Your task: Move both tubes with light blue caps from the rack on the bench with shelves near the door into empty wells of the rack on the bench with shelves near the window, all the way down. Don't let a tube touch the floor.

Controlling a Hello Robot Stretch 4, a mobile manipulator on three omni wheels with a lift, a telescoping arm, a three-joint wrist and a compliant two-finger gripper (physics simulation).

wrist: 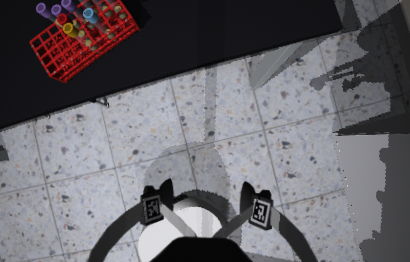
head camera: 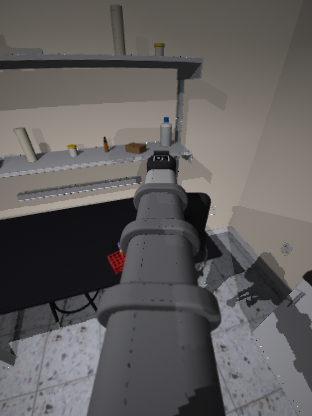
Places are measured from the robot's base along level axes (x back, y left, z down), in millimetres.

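Pixels of known places: hand, its tool point: [wrist: 206,199].
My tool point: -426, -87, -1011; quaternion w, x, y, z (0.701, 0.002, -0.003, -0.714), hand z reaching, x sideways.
Note:
Behind a point stands the place of what it marks, as x, y, z.
A red rack [head camera: 116,262] @(-621, 228, -790) [wrist: 59,73] @(-603, 238, -750) stands on the black bench top [head camera: 45,250] @(-729, 699, -735) [wrist: 165,45] @(-673, 17, -735), near its front edge; the arm partly covers it in the head view. In the wrist view a tube with a light blue cap [wrist: 89,14] @(-680, 126, -854) stands in it, beside tubes with purple [wrist: 56,10] @(-689, 188, -854), red [wrist: 61,19] @(-672, 176, -854) and yellow [wrist: 68,29] @(-654, 161, -854) caps. A second light blue cap does not show. My gripper [wrist: 207,193] @(-426, -87, -1011) is open, with nothing between the fingers, over the floor in front of the bench, to the lower right of the rack in the wrist view. The head view hides the fingers.
Shelves above the bench hold a white bottle with a blue cap [head camera: 166,134] @(-1266, -29, -1272), a brown box [head camera: 135,148] @(-1122, 160, -1223), a small orange bottle [head camera: 106,145] @(-1151, 345, -1234) and yellow-lidded jars [head camera: 73,150] @(-1076, 526, -1228) [head camera: 159,49] @(-1189, 17, -1685). A metal bench leg [wrist: 270,65] @(-751, -285, -385) stands ahead. A light cabinet [head camera: 280,340] @(-414, -694, -368) [wrist: 362,185] @(-323, -721, -254) is at the right.

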